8 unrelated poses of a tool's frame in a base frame.
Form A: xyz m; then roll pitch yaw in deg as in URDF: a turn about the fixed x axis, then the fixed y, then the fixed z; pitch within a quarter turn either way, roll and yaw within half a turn.
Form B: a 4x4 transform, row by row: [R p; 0 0 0 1], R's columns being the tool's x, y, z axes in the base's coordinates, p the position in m. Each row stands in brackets. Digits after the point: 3 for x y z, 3 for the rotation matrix.
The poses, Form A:
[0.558 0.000 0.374 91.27 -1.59 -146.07]
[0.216 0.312 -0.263 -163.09 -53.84 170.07]
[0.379 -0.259 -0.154 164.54 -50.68 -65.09]
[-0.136 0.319 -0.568 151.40 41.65 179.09]
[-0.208 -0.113 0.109 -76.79 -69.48 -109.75]
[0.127 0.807 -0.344 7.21 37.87 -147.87]
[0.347 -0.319 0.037 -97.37 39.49 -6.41]
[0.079 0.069 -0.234 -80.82 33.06 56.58]
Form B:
[[-0.829 0.011 -0.559 0.558], [-0.558 0.034 0.829 0.000], [0.028 0.999 -0.022 0.374], [0 0 0 1]]
[[-0.581 -0.066 -0.811 0.216], [0.102 0.983 -0.153 0.312], [0.807 -0.172 -0.565 -0.263], [0 0 0 1]]
[[0.267 -0.961 0.072 0.379], [-0.575 -0.219 -0.789 -0.259], [0.774 0.169 -0.611 -0.154], [0 0 0 1]]
[[-0.747 -0.304 0.591 -0.136], [0.012 0.883 0.469 0.319], [-0.665 0.358 -0.656 -0.568], [0 0 0 1]]
[[-0.118 -0.093 0.989 -0.208], [-0.330 -0.935 -0.128 -0.113], [0.937 -0.341 0.080 0.109], [0 0 0 1]]
[[-0.669 0.462 -0.582 0.127], [-0.420 -0.881 -0.218 0.807], [-0.614 0.099 0.783 -0.344], [0 0 0 1]]
[[0.767 -0.641 0.030 0.347], [-0.086 -0.057 0.995 -0.319], [-0.636 -0.765 -0.099 0.037], [0 0 0 1]]
[[0.462 -0.430 -0.776 0.079], [0.700 -0.362 0.616 0.069], [-0.546 -0.827 0.134 -0.234], [0 0 0 1]]

